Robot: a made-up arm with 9 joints.
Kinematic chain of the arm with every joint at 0, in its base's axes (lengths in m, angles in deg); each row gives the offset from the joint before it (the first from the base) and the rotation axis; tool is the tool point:
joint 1: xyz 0 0 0.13 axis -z
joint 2: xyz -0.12 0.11 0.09 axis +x
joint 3: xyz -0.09 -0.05 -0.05 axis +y
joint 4: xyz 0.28 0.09 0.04 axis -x
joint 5: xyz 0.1 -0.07 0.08 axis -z
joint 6: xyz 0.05 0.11 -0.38 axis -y
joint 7: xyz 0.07 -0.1 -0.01 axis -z
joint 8: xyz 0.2 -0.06 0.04 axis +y
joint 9: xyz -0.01 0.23 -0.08 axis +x
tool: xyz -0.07 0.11 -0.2
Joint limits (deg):
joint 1: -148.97..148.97
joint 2: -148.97..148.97
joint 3: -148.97..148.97
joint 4: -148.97..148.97
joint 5: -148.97..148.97
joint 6: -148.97..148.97
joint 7: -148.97..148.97
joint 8: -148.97..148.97
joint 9: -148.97..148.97
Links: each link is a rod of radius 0.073 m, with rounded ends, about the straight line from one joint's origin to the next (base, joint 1, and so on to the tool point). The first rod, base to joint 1, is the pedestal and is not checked.
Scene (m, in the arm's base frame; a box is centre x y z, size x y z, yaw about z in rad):
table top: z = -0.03
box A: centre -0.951 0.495 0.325 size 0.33 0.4 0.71 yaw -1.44
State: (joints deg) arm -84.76 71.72 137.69 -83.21 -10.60 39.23 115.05 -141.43 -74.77
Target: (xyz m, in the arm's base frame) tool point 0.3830 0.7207 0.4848
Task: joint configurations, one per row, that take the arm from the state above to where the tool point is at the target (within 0.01 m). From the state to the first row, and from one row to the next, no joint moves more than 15 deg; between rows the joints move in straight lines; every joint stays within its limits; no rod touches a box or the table.
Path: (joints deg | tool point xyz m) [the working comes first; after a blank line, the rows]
Joints at the target: 0.31 98.91 42.73 -99.13 -60.38 16.98 75.11 -131.29 -70.71
Straight joint move there: touches box A.

1: -82.40 82.44 123.43 -95.89 -12.79 46.63 104.94 -142.94 -69.33 | -0.3768 -0.7219 0.4738
2: -80.04 93.15 109.18 -108.58 -14.97 54.03 94.83 -144.45 -63.88 | -0.5296 -0.6259 0.5484
3: -77.68 103.87 94.92 -121.26 -17.16 61.43 84.71 -145.95 -58.44 | -0.5926 -0.4704 0.6510
4: -75.32 114.58 80.66 -133.94 -19.35 68.83 74.60 -147.46 -52.99 | -0.5470 -0.3052 0.7462
5: -72.96 125.30 66.41 -146.63 -21.54 76.22 64.49 -148.97 -47.55 | -0.4110 -0.1743 0.7985
6: -58.31 120.02 61.67 -137.13 -29.31 64.37 66.61 -145.43 -52.18 | -0.5695 0.1156 0.7818
7: -43.65 114.74 56.93 -127.63 -37.07 52.53 68.74 -141.90 -56.81 | -0.5260 0.4600 0.7116
8: -29.00 109.47 52.20 -118.13 -44.84 40.68 70.86 -138.36 -61.45 | -0.2872 0.7218 0.6191
9: -14.34 104.19 47.46 -108.63 -52.61 28.83 72.99 -134.83 -66.08 | 0.0552 0.8106 0.5364
10: 0.31 98.91 42.73 -99.13 -60.38 16.98 75.11 -131.29 -70.71 | 0.3829 0.7208 0.4848

